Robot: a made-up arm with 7 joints. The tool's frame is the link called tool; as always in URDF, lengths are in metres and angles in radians.
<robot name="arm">
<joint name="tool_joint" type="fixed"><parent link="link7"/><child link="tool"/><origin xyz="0 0 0" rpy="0 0 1.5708"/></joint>
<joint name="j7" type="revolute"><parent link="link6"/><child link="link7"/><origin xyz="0 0.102 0" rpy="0 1.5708 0"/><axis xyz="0 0 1"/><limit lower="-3.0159" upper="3.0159"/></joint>
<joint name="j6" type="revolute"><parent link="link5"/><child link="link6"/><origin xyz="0 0 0" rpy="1.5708 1.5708 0"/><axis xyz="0 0 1"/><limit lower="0.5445" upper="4.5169"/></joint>
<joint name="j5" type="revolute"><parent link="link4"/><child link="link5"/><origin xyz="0.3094 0.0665 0" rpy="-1.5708 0 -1.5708"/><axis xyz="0 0 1"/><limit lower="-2.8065" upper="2.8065"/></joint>
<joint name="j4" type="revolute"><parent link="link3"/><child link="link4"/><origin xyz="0.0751 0 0" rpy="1.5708 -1.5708 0"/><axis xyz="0 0 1"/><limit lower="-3.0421" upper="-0.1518"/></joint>
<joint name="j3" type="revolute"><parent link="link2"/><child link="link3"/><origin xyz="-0.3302 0 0" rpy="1.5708 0 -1.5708"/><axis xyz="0 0 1"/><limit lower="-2.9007" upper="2.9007"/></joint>
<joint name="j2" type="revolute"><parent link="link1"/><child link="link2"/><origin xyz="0 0 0" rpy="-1.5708 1.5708 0"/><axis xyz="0 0 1"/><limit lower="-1.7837" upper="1.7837"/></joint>
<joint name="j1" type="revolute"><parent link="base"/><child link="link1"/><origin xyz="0 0 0.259" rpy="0 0 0"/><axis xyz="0 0 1"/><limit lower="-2.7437" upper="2.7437"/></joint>
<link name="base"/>
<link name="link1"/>
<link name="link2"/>
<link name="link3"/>
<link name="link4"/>
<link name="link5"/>
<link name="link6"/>
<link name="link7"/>
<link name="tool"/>
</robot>
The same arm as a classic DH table. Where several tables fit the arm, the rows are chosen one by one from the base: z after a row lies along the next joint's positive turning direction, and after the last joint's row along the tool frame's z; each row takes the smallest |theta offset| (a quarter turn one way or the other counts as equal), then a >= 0, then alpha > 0; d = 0 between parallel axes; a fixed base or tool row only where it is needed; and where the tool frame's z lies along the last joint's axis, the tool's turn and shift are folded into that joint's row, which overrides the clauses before.
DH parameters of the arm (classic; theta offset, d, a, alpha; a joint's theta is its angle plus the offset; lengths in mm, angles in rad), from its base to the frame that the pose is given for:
j1: 0.0000 259.0 0.0 -1.5708
j2: 0.0000 0.0 0.0 1.5708
j3: 0.0000 330.2 75.1 1.5708
j4: 0.0000 0.0 -66.5 -1.5708
j5: 0.0000 309.4 0.0 1.5708
j6: 0.0000 0.0 102.0 1.5708
j7: 0.0000 0.0 0.0 0.0000
Joint limits (rad, base to tool): -2.7437..2.7437 -1.7837..1.7837 -2.9007..2.9007 -3.0421..-0.1518 -2.8065..2.8065 0.5445..4.5169 -3.0159..3.0159

